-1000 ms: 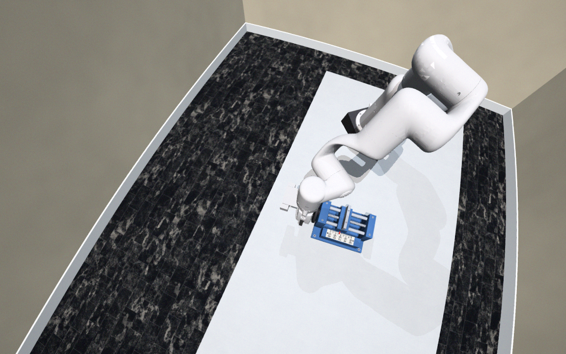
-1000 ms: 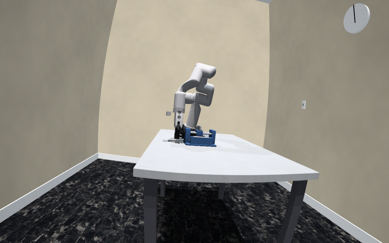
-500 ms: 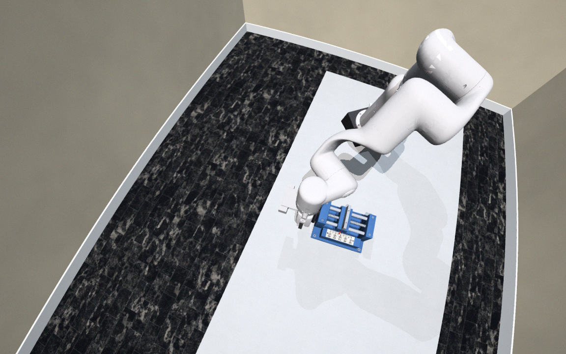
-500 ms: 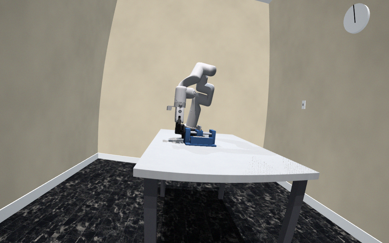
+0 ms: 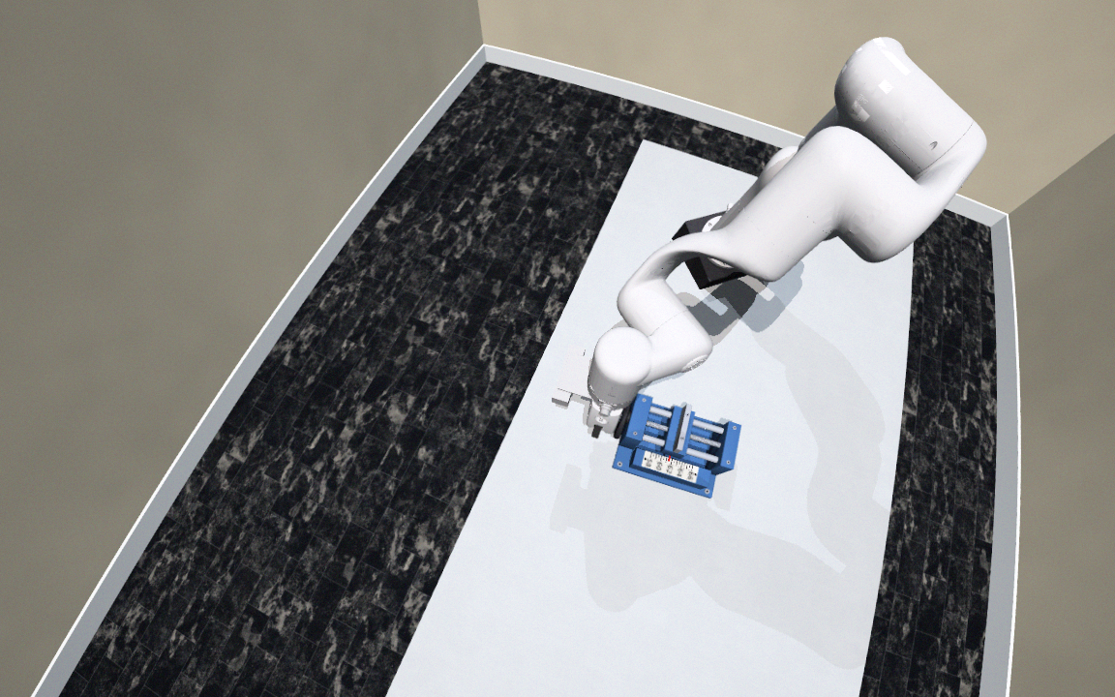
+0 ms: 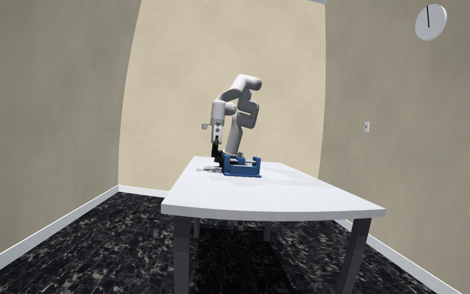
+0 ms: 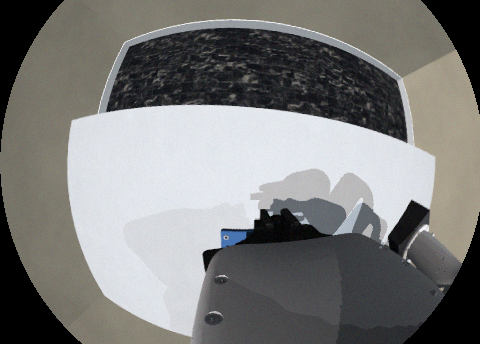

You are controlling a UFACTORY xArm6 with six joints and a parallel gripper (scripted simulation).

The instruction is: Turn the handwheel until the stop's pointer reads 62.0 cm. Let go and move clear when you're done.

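The stop lies 1 cm ahead of my hand, 15 cm to the left of it and 2 cm below it. The rest, counted from my hand: handwheel 2 cm to the left, 1 cm below.
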